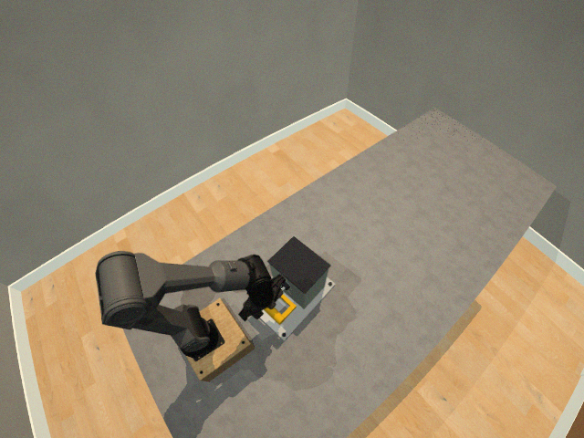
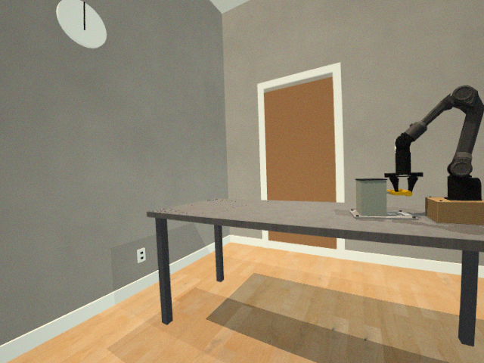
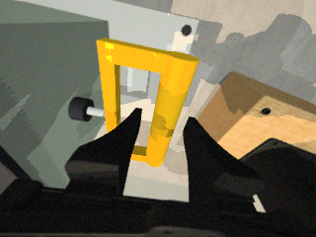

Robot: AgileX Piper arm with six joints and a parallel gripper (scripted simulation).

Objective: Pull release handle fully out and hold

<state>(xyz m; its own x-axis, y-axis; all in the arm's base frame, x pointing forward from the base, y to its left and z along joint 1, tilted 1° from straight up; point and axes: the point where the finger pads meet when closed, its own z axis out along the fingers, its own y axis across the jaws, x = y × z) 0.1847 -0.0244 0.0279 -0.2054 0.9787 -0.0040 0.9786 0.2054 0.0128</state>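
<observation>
Right now the yellow release handle is 50 mm ahead of my hand and 10 mm to the left of it. From my hand the other things lie so: light baseplate 100 mm below, 90 mm ahead, 20 mm to the left.
</observation>
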